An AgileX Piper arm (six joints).
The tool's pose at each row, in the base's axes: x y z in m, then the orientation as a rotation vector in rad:
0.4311 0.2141 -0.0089 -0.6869 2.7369 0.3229
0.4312 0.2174 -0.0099 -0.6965 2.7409 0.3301
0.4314 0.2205 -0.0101 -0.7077 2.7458 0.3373
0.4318 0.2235 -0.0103 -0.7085 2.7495 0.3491
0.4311 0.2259 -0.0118 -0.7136 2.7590 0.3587
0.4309 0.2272 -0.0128 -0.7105 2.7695 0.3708
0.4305 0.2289 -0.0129 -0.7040 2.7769 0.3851
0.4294 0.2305 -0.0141 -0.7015 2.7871 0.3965
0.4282 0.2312 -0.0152 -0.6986 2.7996 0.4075
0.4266 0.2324 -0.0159 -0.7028 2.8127 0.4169
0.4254 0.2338 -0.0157 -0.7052 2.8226 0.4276
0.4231 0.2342 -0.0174 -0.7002 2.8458 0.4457
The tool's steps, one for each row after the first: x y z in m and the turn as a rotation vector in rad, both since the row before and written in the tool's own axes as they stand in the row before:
-0.0011 0.0026 0.0019 -0.0070 0.0060 -0.0042
-0.0014 0.0025 0.0011 -0.0073 0.0074 -0.0050
-0.0016 0.0023 0.0011 -0.0087 0.0029 0.0018
0.0000 0.0021 0.0020 -0.0086 0.0098 0.0005
-0.0001 0.0010 0.0013 -0.0092 0.0081 0.0062
-0.0004 0.0016 0.0005 -0.0098 0.0042 0.0076
0.0006 0.0017 0.0014 -0.0087 0.0082 0.0056
0.0011 0.0010 0.0011 -0.0086 0.0103 0.0064
0.0011 0.0016 0.0008 -0.0085 0.0131 0.0020
0.0004 0.0018 0.0001 -0.0087 0.0096 0.0024
0.0023 0.0011 0.0014 -0.0143 0.0194 0.0114

